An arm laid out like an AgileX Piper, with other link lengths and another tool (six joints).
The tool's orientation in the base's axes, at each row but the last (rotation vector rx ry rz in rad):
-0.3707 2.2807 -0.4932
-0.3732 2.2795 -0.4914
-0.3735 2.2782 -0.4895
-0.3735 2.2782 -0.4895
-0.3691 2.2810 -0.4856
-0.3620 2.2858 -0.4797
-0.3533 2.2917 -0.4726
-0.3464 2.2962 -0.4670
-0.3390 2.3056 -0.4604
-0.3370 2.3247 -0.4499
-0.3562 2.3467 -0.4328
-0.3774 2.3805 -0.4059
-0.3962 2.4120 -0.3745
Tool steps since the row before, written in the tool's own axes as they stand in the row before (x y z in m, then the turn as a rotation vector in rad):
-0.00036 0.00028 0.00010 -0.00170 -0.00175 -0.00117
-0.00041 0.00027 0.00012 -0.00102 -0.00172 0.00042
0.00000 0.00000 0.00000 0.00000 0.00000 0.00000
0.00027 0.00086 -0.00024 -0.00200 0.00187 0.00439
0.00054 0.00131 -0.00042 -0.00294 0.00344 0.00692
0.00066 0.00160 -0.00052 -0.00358 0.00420 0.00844
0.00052 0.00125 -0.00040 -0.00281 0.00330 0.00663
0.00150 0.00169 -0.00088 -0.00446 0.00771 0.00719
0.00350 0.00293 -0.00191 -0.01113 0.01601 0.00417
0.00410 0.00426 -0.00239 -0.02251 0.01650 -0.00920
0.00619 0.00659 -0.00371 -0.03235 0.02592 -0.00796
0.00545 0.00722 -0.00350 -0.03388 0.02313 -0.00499
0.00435 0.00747 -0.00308 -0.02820 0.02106 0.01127
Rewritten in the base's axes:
0.00028 0.00037 0.00003 0.00048 -0.00058 0.00260
0.00033 0.00038 0.00006 0.00119 -0.00120 0.00115
0.00000 0.00000 0.00000 0.00000 0.00000 0.00000
-0.00046 0.00071 -0.00041 0.00435 0.00145 -0.00239
-0.00082 0.00104 -0.00066 0.00666 0.00264 -0.00413
-0.00100 0.00128 -0.00079 0.00812 0.00322 -0.00504
-0.00078 0.00101 -0.00061 0.00638 0.00253 -0.00396
-0.00184 0.00114 -0.00110 0.00744 0.00699 -0.00519
-0.00408 0.00176 -0.00217 0.00897 0.01763 -0.00254
-0.00502 0.00288 -0.00268 0.00738 0.02518 0.01324
-0.00782 0.00444 -0.00382 0.01397 0.03709 0.01451
-0.00744 0.00519 -0.00343 0.01752 0.03457 0.01434
-0.00659 0.00571 -0.00286 0.02424 0.02789 -0.00019

